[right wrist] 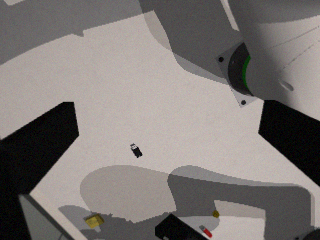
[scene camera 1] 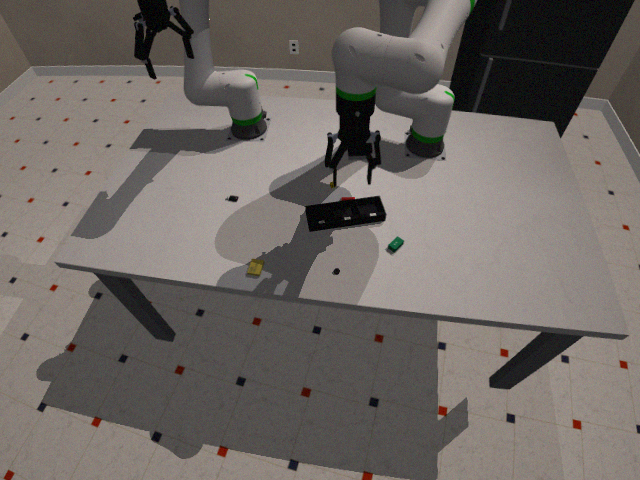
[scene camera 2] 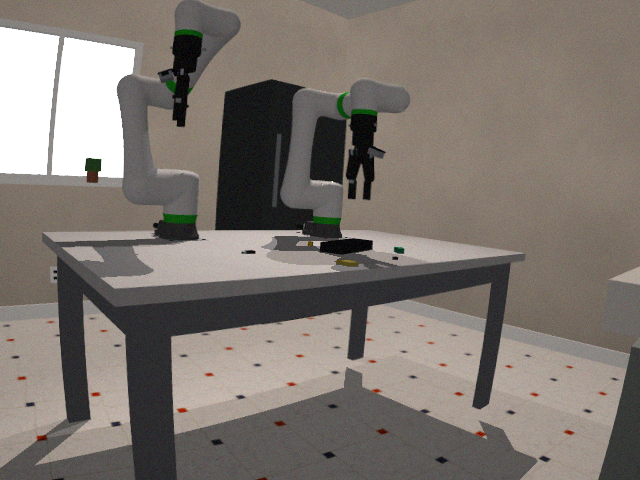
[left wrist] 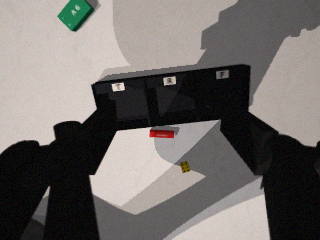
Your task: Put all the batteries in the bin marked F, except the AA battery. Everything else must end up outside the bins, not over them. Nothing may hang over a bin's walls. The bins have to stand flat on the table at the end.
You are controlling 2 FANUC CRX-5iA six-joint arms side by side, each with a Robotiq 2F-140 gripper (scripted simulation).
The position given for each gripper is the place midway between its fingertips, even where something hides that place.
In view: the left gripper (scene camera 1: 351, 182), the right gripper (scene camera 1: 172, 67) and a three joined black bins (scene camera 1: 345, 213).
The three joined black bins shows as well in the left wrist view (left wrist: 174, 98). The left gripper is seen too in scene camera 2 (scene camera 2: 359, 199) and in the left wrist view (left wrist: 169, 115). The right gripper also shows in the right wrist view (right wrist: 169, 118) and in scene camera 2 (scene camera 2: 178, 123).
